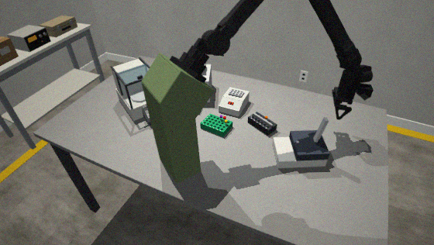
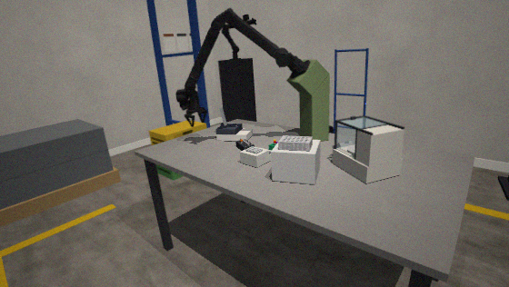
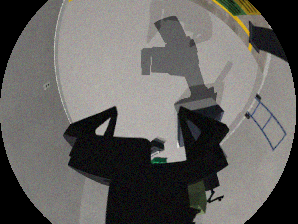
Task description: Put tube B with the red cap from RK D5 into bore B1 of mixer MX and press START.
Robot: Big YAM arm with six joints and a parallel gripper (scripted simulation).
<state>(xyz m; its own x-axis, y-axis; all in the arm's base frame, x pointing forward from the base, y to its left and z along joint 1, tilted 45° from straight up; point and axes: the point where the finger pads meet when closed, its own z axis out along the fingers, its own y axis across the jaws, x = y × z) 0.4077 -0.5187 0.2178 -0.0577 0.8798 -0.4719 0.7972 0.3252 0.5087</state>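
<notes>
My hand is 50 cm to the right of the tube B, 10 cm above it and 7 cm past it. Also, from my hand: purple-capped tube 52 cm to the left, 10 cm below, 7 cm behind; then black magnet block MG 32 cm to the left, 11 cm below, 3 cm behind; then dry block DB 49 cm to the left, 10 cm below, 9 cm ahead.
</notes>
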